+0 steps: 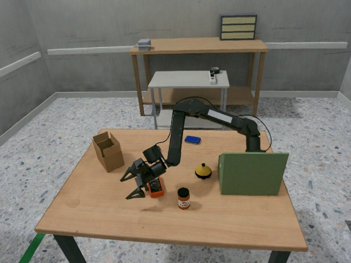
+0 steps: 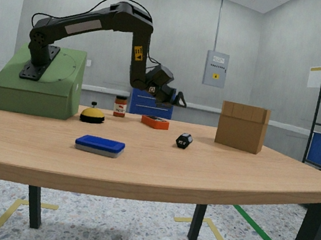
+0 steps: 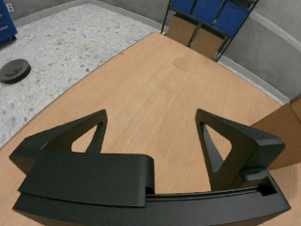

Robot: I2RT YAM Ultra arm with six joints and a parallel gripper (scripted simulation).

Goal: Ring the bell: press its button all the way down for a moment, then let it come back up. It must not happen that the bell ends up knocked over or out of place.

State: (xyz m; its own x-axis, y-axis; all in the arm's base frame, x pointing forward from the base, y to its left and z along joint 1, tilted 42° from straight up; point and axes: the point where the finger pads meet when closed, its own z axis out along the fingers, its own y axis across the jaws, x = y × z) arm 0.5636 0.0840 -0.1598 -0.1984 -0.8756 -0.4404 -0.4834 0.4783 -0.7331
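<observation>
Now: hand 34 cm past the button, 21 cm to the left of it and 3 cm above it. The rest, counted from my hand: blue-topped flat block (50 cm to the right, 27 cm behind, 8 cm below); bell (34 cm behind, 21 cm to the right, 5 cm below); jar (26 cm behind, 5 cm below).
</observation>
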